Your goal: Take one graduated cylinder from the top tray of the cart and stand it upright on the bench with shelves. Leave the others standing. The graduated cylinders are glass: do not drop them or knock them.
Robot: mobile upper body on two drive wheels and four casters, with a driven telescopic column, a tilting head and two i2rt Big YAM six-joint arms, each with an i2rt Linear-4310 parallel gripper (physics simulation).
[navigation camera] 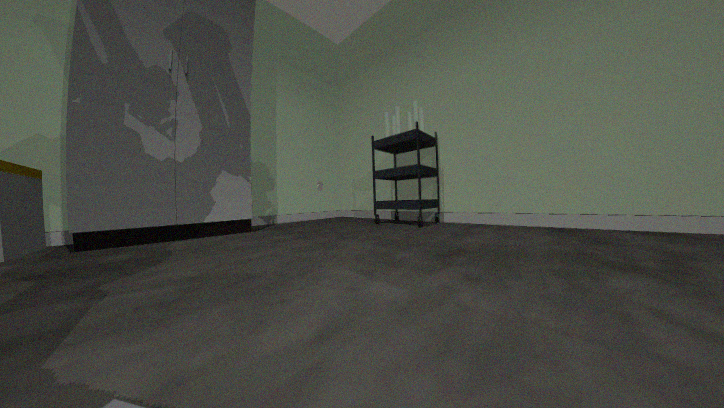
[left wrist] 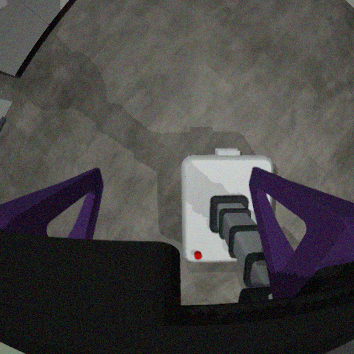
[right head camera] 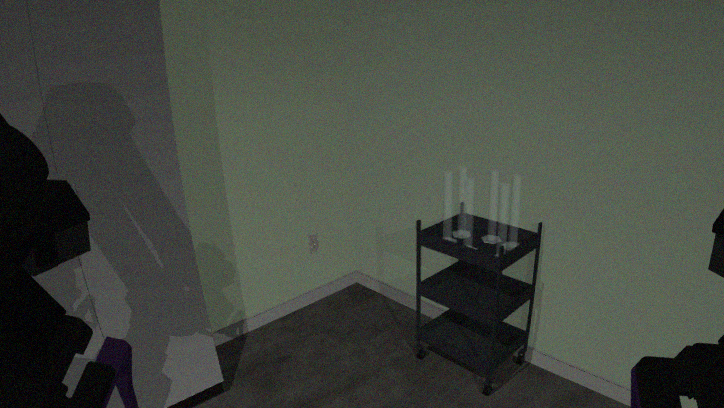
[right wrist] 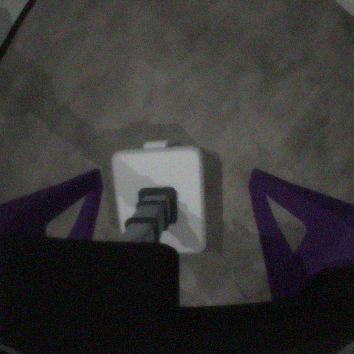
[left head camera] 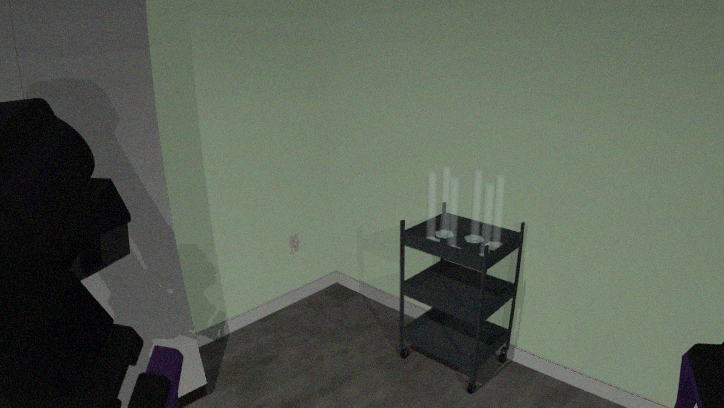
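Several clear glass graduated cylinders stand upright, close together, on the top tray of a dark three-tier cart. The cart stands by the green wall, across the floor from me. My left gripper is open and empty, high above my base; part of it shows at the lower left of both head views. My right gripper is open and empty, with part of it at the right edge of both head views. Both are well away from the cart. I cannot identify the bench with shelves.
A tall grey two-door cabinet stands left of the cart, near the room corner. A grey unit with a yellow top edge shows at the far left. My white base lies below the grippers. A wall outlet is left of the cart.
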